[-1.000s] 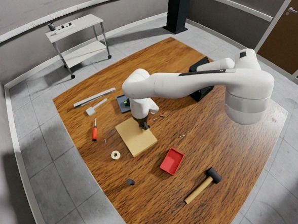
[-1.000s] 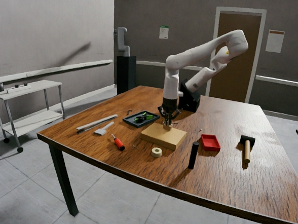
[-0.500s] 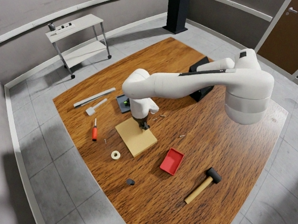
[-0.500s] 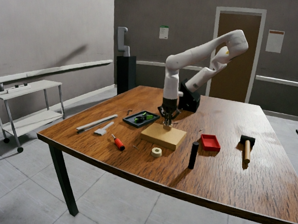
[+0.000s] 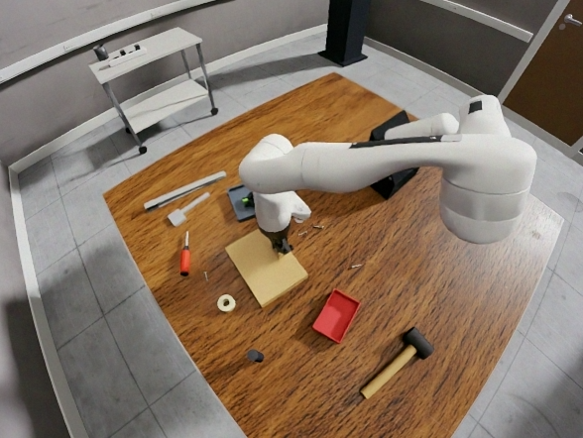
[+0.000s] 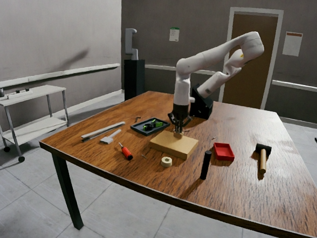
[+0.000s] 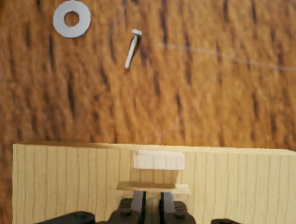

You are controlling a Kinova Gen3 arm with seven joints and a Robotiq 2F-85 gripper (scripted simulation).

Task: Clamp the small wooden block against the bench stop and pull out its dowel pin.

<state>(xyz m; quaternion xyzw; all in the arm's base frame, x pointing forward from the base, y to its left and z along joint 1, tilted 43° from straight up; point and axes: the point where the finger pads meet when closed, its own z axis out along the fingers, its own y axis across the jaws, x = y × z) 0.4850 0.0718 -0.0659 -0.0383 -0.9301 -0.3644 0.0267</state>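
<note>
Now: hand 2 cm above the pale dowel pin. Round my hand: wooden block (3 cm below); bench board (5 cm below, 4 cm ahead); grey tray (21 cm to the right, 9 cm behind, 7 cm below).
</note>
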